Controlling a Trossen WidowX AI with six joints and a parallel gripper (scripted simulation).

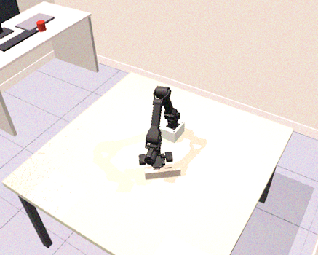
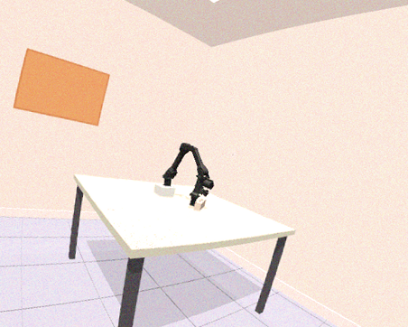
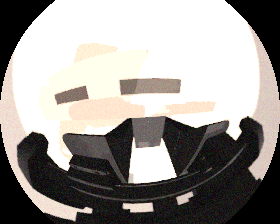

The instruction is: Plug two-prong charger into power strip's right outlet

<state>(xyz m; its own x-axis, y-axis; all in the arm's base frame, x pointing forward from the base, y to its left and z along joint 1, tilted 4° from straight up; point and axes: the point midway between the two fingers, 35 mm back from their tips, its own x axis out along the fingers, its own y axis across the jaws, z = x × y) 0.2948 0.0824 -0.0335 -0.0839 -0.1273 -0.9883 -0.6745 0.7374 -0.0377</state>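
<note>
Right now my gripper tip is 1 cm to the right of the grey charger, 1 cm below it and 1 cm short of it.
</note>
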